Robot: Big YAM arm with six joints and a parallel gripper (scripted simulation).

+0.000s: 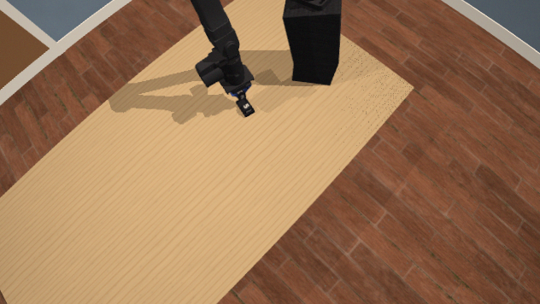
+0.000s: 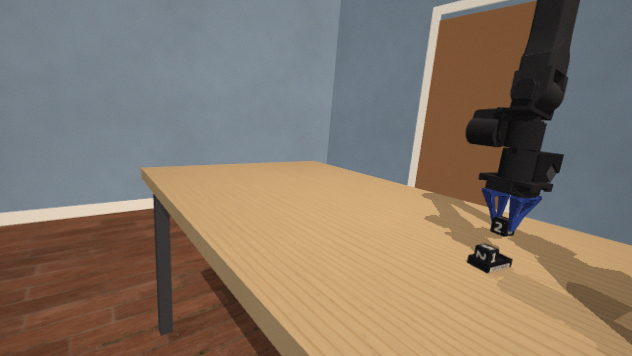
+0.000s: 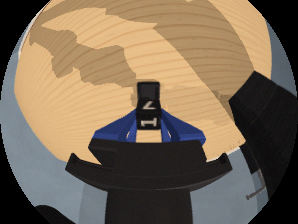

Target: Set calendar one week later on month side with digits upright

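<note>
Now: hand 60 mm above the black cube, 30 mm to the right of it and 10 mm short of it. Also, from my hand: black tray: 70 mm below, 20 mm to the left, 10 mm ahead; then black date cube: right at my hand.
</note>
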